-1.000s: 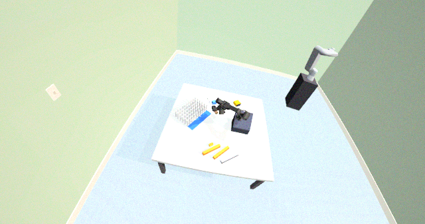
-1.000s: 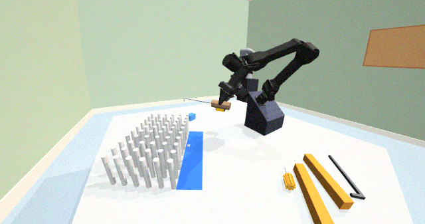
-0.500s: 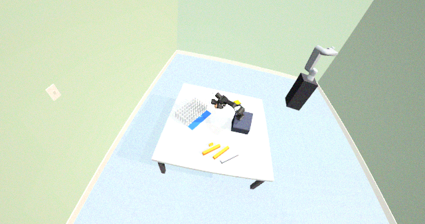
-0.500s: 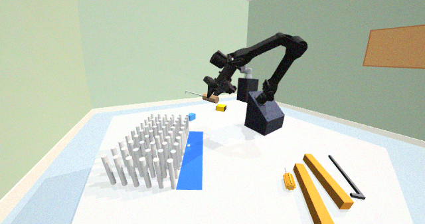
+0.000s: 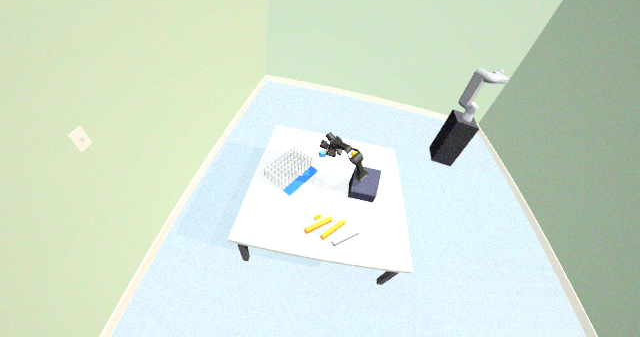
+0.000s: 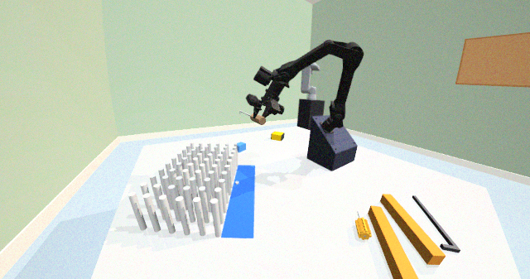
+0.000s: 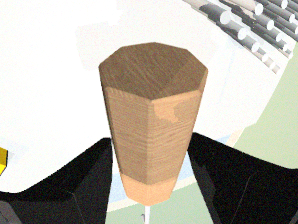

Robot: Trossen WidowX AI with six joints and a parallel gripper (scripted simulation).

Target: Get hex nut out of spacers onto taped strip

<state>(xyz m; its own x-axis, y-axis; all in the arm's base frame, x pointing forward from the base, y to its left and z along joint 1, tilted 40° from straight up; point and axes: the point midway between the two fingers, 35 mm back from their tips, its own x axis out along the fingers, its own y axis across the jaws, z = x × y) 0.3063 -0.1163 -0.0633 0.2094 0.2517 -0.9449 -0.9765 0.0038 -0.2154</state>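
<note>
My gripper tip is now 5 cm short of the blue block, 14 cm to the left of it and 19 cm above it. From my gripper tip the other things lie so: blue taped strip: 14 cm ahead, 22 cm to the left, 21 cm below; then yellow block: 27 cm behind, 26 cm to the right, 19 cm below; then hex nut: 15 cm ahead, 18 cm to the left, 21 cm below.
</note>
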